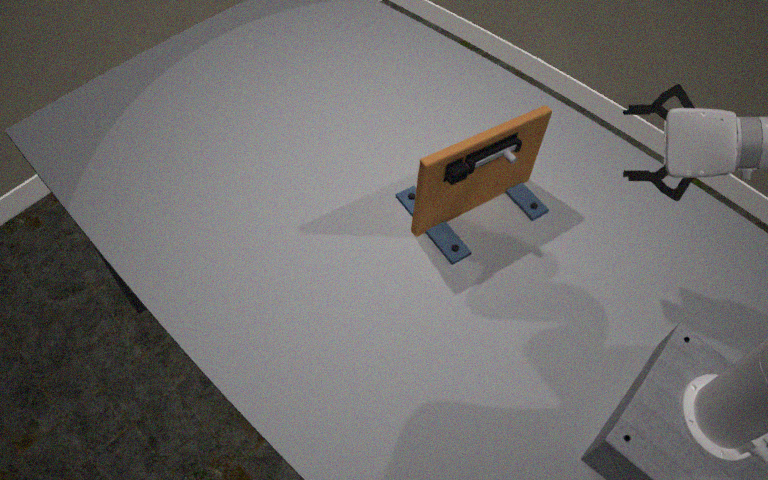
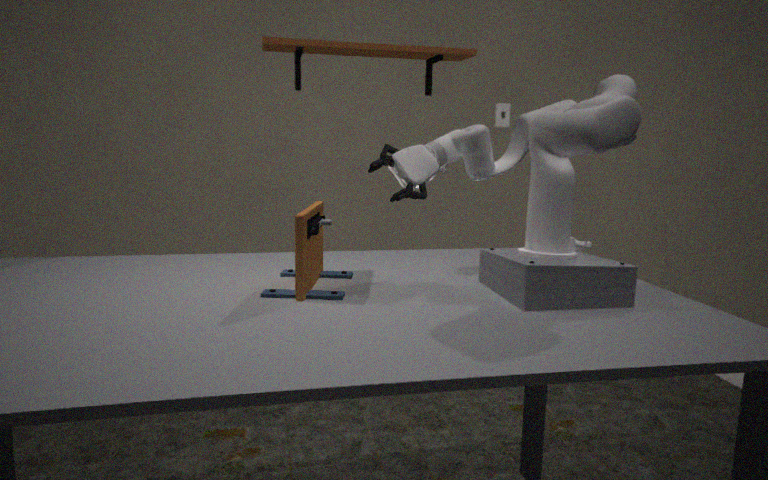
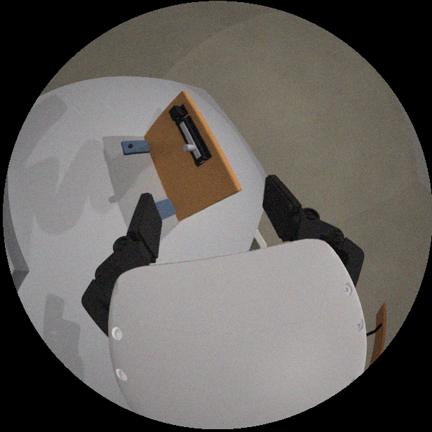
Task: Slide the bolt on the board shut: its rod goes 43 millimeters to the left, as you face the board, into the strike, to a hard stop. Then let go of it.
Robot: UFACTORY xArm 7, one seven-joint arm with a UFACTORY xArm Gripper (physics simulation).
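Places are measured from the arm's base along level axes (x back, y right, z up), in metres.
Pixels of known places: gripper, fingertip midpoint: (image 1: 623, 143) (image 2: 381, 183); arm's base, origin of the base link: (image 1: 718, 418) (image 2: 546, 255).
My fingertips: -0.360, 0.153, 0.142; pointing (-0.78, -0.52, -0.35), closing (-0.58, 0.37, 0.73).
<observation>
For each thing: its top centre in the pictures, then the offset to it from my fingertips, as dx, dy, dz. "spot": a spot on its surface instead. Level surfaces: height alone.
- orange-brown board, middle of its top: (image 1: 490, 132) (image 2: 310, 207) -0.163, -0.110, -0.047
- bolt with a silver rod, middle of its top: (image 1: 490, 154) (image 2: 321, 216) -0.139, -0.132, -0.062
- light knob, middle of its top: (image 1: 510, 153) (image 2: 326, 219) -0.128, -0.093, -0.075
- black strike, surface spot: (image 1: 456, 170) spot: -0.152, -0.192, -0.071
- grey table, its level: dz -0.223
An orange-brown board (image 1: 475, 195) (image 2: 308, 260) (image 3: 175, 175) stands upright on blue feet. High on its face is a bolt with a silver rod (image 1: 490, 159) (image 3: 187, 134) in a black housing, and a light knob (image 1: 510, 155) (image 2: 325, 222) (image 3: 188, 148) stands out from the rod. The black strike (image 1: 456, 170) (image 3: 177, 113) sits left of the housing as one faces the board; a gap shows between them. My gripper (image 1: 626, 143) (image 2: 380, 183) (image 3: 210, 197) is open and empty, above the table and well apart from the board and knob.
The blue feet (image 1: 447, 242) (image 2: 320, 294) (image 3: 136, 147) stick out at the board's base on the grey table (image 1: 254, 294) (image 2: 169, 350). The arm stands on a grey block (image 1: 640, 407) (image 2: 577, 288). A wooden shelf (image 2: 368, 49) is on the wall behind.
</observation>
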